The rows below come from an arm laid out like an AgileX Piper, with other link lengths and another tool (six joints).
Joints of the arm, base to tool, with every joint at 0 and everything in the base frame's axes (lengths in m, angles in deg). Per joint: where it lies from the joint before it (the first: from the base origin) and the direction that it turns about. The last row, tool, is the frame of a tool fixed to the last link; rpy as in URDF.
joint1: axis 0 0 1 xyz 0 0 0.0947
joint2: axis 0 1 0 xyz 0 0 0
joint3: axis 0 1 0 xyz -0.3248 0 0.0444
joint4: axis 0.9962 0 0.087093 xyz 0.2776 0 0.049
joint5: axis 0 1 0 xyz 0 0 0
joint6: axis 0.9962 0 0.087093 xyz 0.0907 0 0.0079
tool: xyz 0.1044 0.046 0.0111 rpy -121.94 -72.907 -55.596
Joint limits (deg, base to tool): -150..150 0..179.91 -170..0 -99.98..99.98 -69.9..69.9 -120..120
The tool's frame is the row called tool.
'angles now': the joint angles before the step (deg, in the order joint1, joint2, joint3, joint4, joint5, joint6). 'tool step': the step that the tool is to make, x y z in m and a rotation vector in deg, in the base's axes. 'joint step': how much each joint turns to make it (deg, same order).
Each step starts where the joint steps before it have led.
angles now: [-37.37, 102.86, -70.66, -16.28, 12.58, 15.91]
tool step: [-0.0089, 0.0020, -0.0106, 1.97, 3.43, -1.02]
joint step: [0.01, 0.00, 0.00, 0.00, 4.09, 0.01]
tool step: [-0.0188, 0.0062, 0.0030, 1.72, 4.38, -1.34]
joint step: [0.00, -2.27, 0.00, -0.01, 7.02, -0.60]
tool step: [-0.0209, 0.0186, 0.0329, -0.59, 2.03, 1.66]
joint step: [0.44, -5.88, 0.01, 2.53, 6.76, -5.12]
